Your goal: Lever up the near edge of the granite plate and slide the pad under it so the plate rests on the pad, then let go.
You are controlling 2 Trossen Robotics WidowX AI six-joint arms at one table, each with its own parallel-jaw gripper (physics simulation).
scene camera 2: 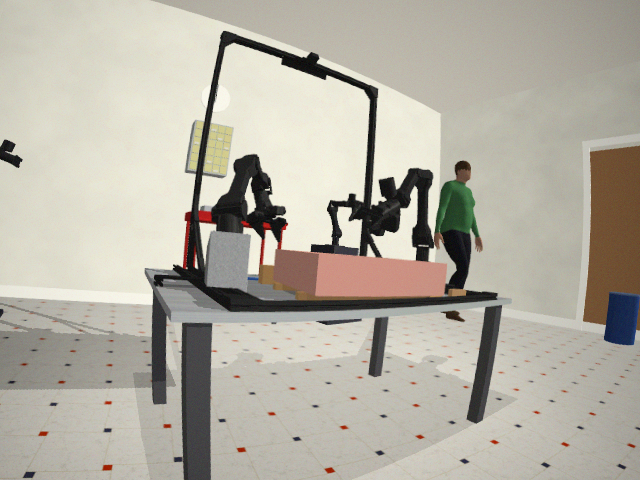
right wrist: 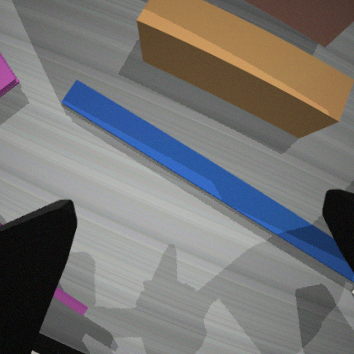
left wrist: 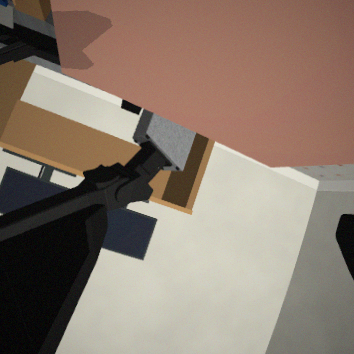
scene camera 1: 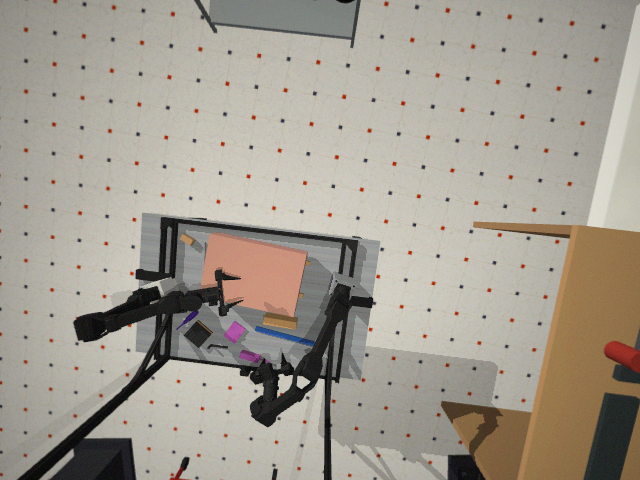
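Observation:
The pink granite plate lies on thin wooden strips. A flat magenta square, perhaps the pad, lies in front of it. A wooden block stands beside the near edge. A blue bar lies flat before the block. My left gripper is open and empty above the plate. My right gripper is open and empty above the near part of the table, with the bar's right end near one finger in the right wrist view.
A second magenta piece lies near the front rail. A purple tool, a black ribbed block and a thin black bent key lie at the near left. A small wooden block lies at the far left. Black rails border the table.

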